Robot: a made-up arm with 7 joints.
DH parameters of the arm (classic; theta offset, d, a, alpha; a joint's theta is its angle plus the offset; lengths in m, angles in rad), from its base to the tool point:
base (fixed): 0 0 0 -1.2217
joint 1: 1.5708 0 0 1.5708
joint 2: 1.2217 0 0 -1.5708
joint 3: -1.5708 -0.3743 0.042 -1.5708
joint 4: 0 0 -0.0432 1.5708
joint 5: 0 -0.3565 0 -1.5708
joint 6: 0 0 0 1.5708
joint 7: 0 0 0 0
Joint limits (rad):
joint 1: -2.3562..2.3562
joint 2: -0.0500..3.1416
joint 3: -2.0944..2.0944
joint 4: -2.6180..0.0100
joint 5: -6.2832..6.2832
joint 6: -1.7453..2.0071
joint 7: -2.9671..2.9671
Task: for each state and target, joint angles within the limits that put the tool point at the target. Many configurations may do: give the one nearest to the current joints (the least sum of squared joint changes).
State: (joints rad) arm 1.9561 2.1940 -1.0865 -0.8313 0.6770 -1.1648 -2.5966
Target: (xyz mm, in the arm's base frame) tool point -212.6 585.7 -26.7
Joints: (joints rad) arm 1.7973 2.1396 -0.7916 -1.3512 0.6770 -1.1648 -2.5966
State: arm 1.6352 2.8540 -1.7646 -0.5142 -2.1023 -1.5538 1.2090
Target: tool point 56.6 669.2 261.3
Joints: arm 1.6411 2.3055 -1.6645 -0.6387 -2.1023 -1.5538 1.2090
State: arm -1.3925 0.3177 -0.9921 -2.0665 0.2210 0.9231 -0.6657
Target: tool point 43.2 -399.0 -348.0
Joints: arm -0.7306 -0.0500 -1.8104 -1.7612 0.2210 0.9231 -0.6657
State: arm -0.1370 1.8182 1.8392 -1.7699 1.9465 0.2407 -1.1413
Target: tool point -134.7 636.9 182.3
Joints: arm -0.2144 1.4295 2.0163 -1.0440 1.9465 0.2407 -1.1413
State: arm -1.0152 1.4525 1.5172 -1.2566 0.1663 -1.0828 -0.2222
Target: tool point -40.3 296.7 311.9
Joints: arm -0.8634 1.3055 1.2410 -2.1184 0.1663 -1.0828 -0.2222
